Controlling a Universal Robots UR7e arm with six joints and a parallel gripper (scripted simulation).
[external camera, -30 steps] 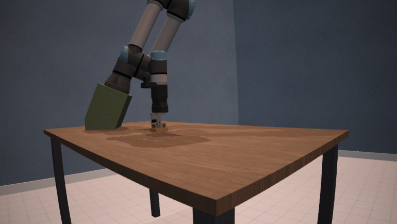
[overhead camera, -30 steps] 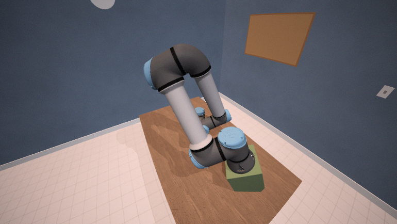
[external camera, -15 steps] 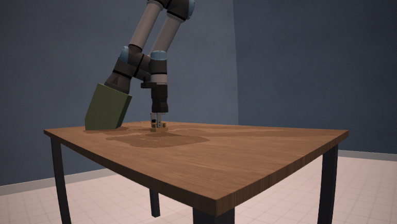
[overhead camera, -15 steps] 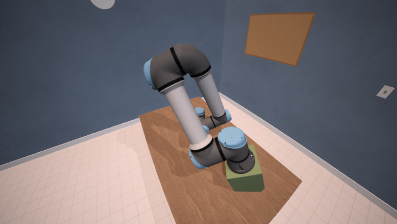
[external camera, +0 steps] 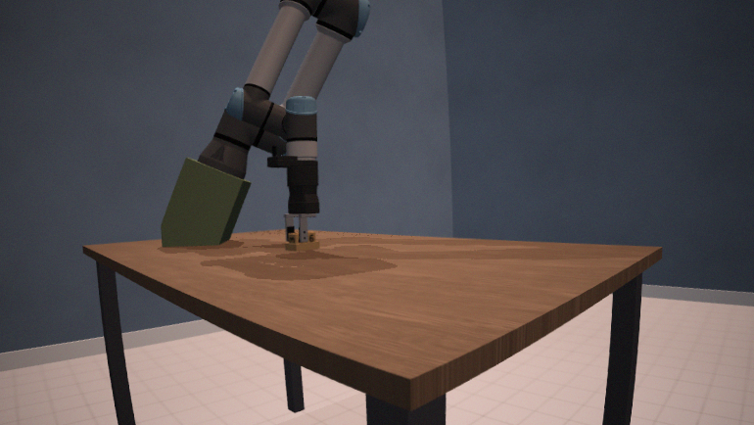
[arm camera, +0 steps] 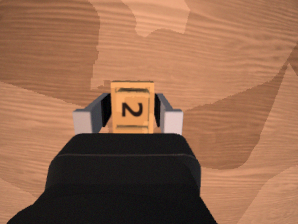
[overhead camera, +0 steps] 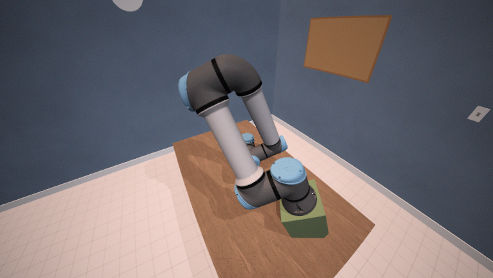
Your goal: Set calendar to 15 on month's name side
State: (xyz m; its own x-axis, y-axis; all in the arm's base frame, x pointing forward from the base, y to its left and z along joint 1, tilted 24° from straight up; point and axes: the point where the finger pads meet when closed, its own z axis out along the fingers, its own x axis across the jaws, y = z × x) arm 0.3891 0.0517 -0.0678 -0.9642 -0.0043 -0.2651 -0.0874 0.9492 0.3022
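Right now the wooden cube is 1 cm below my hand. From my hand the other things lie so: wooden tray: 3 cm below, 2 cm to the left.
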